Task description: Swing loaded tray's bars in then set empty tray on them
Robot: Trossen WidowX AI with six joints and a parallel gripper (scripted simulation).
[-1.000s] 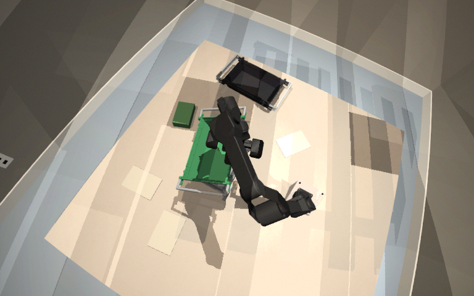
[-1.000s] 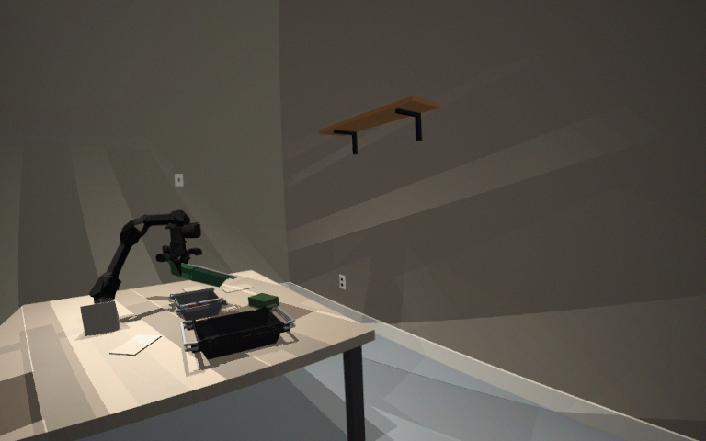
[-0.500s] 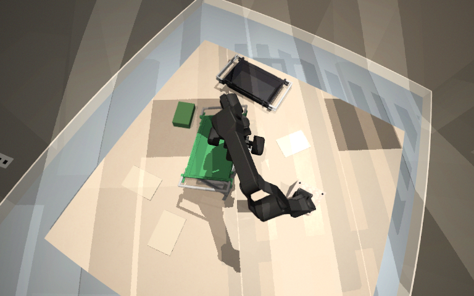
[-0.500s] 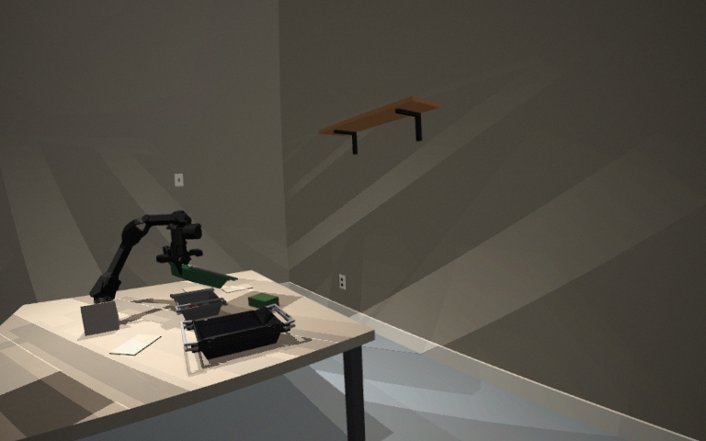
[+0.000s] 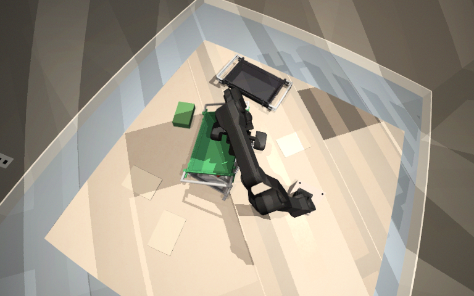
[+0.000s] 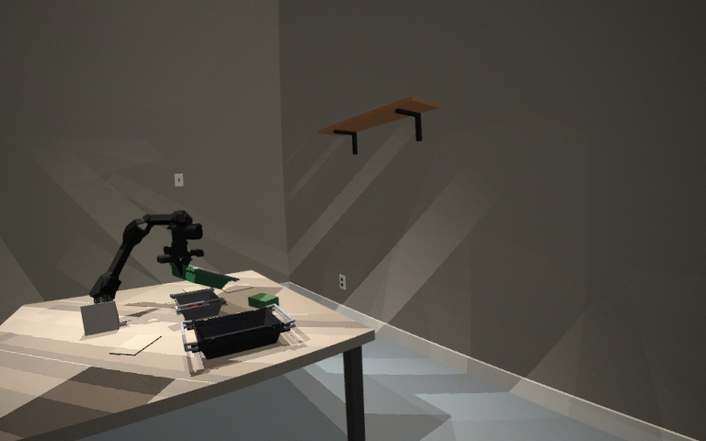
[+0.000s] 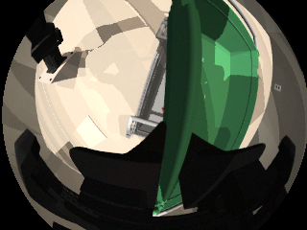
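My gripper tip is now 8 cm short of the green tray and 2 cm to the right of it. Round my gripper tip: green block (32 cm ahead, 15 cm below, 9 cm to the right).
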